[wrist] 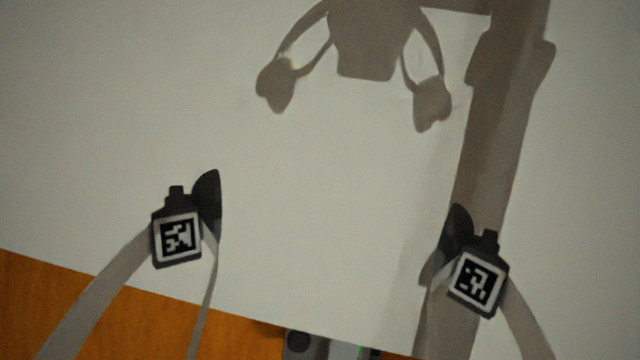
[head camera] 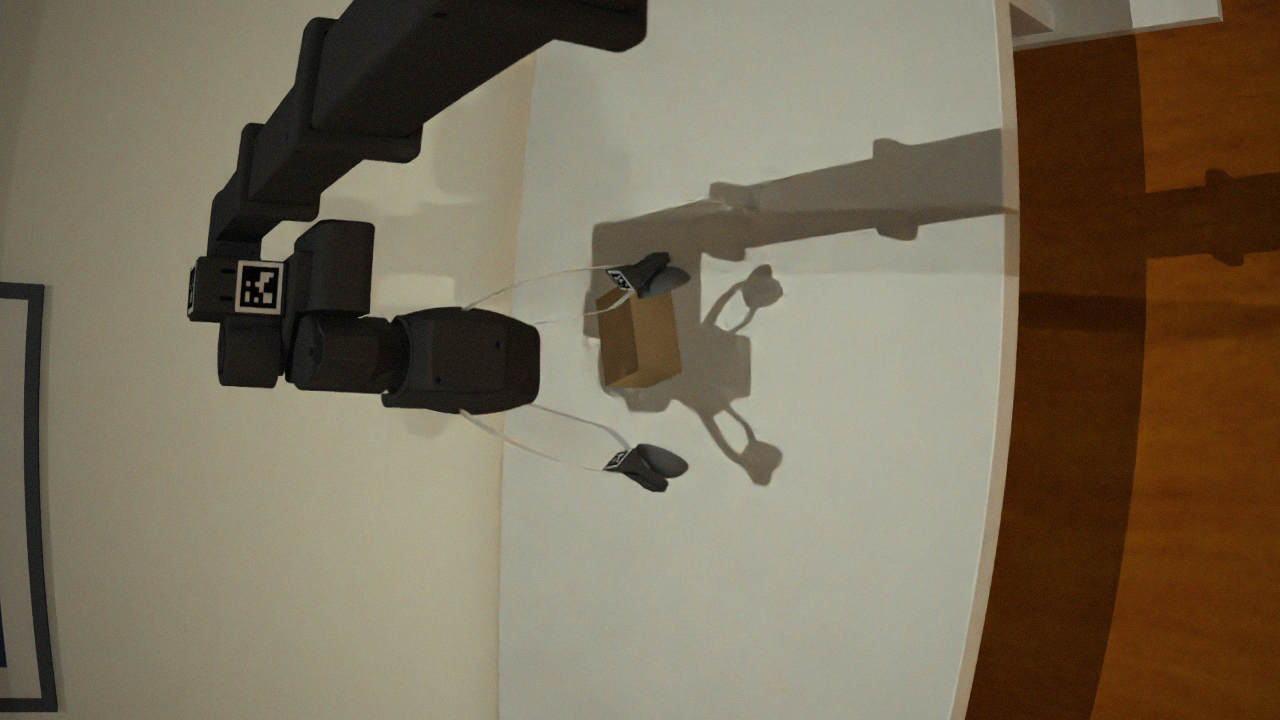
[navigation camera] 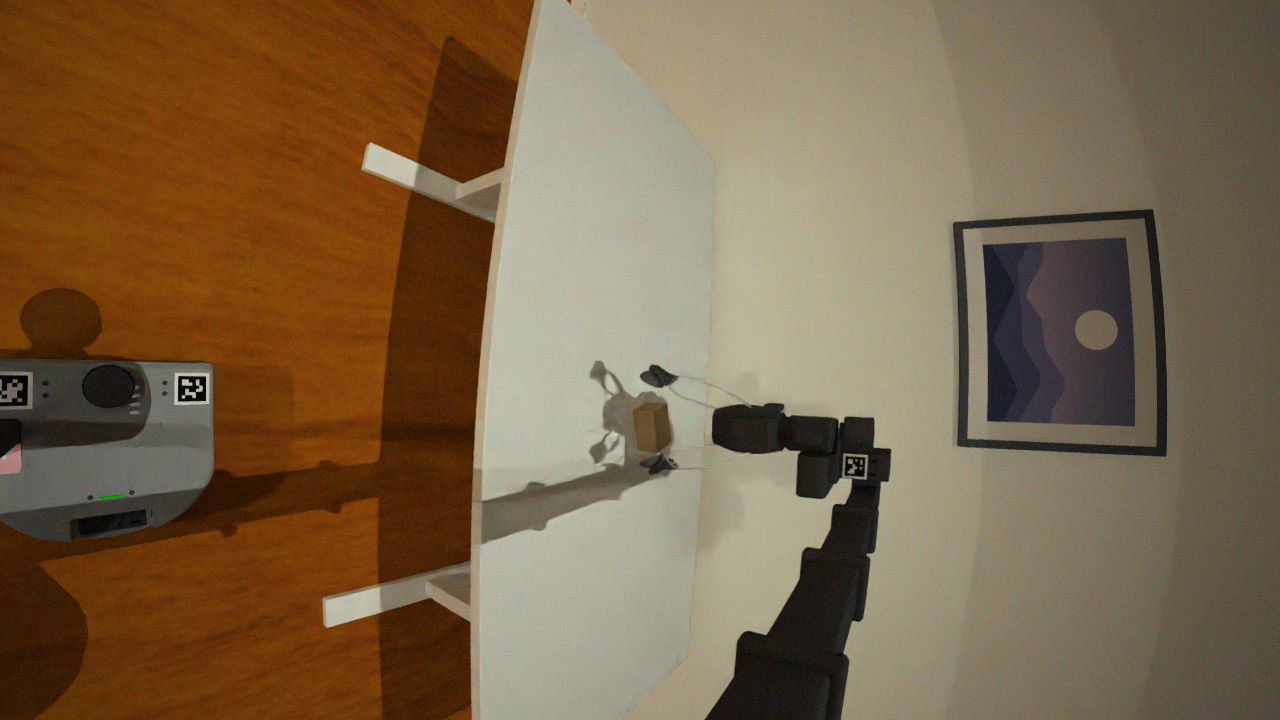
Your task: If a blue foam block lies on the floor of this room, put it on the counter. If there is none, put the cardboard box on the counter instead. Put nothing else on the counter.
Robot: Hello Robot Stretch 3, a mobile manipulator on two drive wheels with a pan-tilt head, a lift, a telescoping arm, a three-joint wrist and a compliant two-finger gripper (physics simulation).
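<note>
The small brown cardboard box (head camera: 660,335) (navigation camera: 651,429) sits on the white counter top (head camera: 760,582) (navigation camera: 608,223) (wrist: 100,125), towards its wall side. My gripper (head camera: 657,370) (navigation camera: 658,420) (wrist: 330,211) is open, with its fingers wide apart and nothing held between them. It hangs above the counter top, and in the head view one finger overlaps a corner of the box. The box does not show in the wrist view. No blue foam block shows in these views.
The wall (head camera: 268,537) (navigation camera: 832,223) stands behind the counter, with a framed picture (navigation camera: 1060,331) on it. My dark arm (head camera: 375,80) (navigation camera: 805,591) reaches over the counter. White legs (navigation camera: 411,170) stand under it on the wooden floor (head camera: 1208,402) (navigation camera: 223,223). My grey base (navigation camera: 116,447) is on the floor.
</note>
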